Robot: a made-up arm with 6 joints. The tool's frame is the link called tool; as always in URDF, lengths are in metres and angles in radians. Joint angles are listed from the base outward.
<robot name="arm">
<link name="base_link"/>
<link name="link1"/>
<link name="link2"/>
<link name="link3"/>
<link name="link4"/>
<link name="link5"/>
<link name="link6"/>
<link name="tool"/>
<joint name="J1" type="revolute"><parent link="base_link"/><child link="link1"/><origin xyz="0 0 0.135" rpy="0 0 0"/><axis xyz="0 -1 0"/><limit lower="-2.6" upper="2.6"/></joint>
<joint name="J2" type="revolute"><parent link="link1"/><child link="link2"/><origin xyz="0.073 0.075 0.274" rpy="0 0 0"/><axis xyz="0 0 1"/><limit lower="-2.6" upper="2.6"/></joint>
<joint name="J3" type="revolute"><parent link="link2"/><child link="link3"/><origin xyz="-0.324 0.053 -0.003" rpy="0 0 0"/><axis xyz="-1 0 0"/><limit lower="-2.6" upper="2.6"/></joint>
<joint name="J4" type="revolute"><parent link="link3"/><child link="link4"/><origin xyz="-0.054 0.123 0.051" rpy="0 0 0"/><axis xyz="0 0 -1"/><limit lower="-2.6" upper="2.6"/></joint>
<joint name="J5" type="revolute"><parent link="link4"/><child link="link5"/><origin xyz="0.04 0.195 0.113" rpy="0 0 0"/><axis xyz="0 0 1"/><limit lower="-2.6" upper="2.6"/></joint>
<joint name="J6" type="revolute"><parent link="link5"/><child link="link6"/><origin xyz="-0.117 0.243 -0.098" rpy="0 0 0"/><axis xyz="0 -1 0"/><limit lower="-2.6" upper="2.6"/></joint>
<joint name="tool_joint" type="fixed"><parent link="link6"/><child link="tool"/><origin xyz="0.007 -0.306 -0.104" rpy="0 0 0"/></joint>
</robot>
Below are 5 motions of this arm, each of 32 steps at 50 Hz.
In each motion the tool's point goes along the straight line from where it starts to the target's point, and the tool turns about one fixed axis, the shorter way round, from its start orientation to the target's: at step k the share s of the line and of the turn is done. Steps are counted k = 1, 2, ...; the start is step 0. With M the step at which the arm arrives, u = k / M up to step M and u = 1 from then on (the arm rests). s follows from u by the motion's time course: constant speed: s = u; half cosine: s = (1 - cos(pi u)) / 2; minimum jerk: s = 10 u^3 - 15 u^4 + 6 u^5.
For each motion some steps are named. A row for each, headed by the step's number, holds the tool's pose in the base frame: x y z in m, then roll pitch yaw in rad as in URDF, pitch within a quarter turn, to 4 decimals.
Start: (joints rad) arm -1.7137 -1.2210 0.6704 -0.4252 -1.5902 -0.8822
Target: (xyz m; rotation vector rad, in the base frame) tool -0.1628 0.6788 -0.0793 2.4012 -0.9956 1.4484
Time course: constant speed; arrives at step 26
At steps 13, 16, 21, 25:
13: -0.1133 0.7096 -0.1063 -2.2456 -1.0363 -1.3971
16: -0.1247 0.7025 -0.1001 -2.3764 -1.0362 -1.2947
21: -0.1438 0.6906 -0.0897 -2.5898 -1.0211 -1.1287
25: -0.1590 0.6812 -0.0814 -2.7501 -0.9966 -1.0065

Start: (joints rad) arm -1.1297 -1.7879 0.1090 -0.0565 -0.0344 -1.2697
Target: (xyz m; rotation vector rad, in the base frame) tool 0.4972 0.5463 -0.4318 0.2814 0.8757 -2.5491
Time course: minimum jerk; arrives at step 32
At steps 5, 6, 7, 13, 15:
5: 0.4578 0.5573 -0.2024 -1.2736 0.2674 -2.8582
6: 0.4586 0.5570 -0.2069 -1.2606 0.2690 -2.8572
7: 0.4596 0.5568 -0.2127 -1.2438 0.2710 -2.8560
13: 0.4699 0.5539 -0.2730 -1.0690 0.2906 -2.8409
15: 0.4745 0.5526 -0.2997 -0.9909 0.2985 -2.8331

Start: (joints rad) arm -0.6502 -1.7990 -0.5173 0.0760 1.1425 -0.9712
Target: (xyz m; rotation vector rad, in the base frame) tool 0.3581 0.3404 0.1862 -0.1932 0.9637 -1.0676
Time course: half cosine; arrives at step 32
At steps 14, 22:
14: 0.4046 0.3739 0.2027 -0.5504 0.8499 -1.1941
22: 0.3754 0.3528 0.1923 -0.6926 0.7030 -1.3395

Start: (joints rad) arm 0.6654 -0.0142 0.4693 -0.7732 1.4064 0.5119
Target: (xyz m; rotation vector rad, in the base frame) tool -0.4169 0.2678 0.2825 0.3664 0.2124 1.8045
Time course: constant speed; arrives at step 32
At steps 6, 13, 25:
6: -0.3478 0.3520 0.0819 -0.2008 0.1360 2.0237
13: -0.3664 0.3293 0.1359 -0.0601 0.0516 1.9795
25: -0.3983 0.2905 0.2285 0.1897 -0.0756 1.8777

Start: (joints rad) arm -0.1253 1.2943 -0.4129 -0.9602 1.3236 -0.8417
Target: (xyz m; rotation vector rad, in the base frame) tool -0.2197 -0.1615 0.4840 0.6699 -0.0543 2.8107
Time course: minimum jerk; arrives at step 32
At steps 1, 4, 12, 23, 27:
1: -0.1775 -0.1982 0.4894 -0.3364 0.3796 -2.9119
4: -0.1782 -0.1977 0.4894 -0.3337 0.3653 -2.9179
12: -0.1891 -0.1881 0.4879 -0.2781 0.1325 -3.0195
23: -0.2138 -0.1666 0.4848 -0.0568 -0.3604 2.9716
27: -0.2184 -0.1626 0.4842 0.0057 -0.4433 2.8985

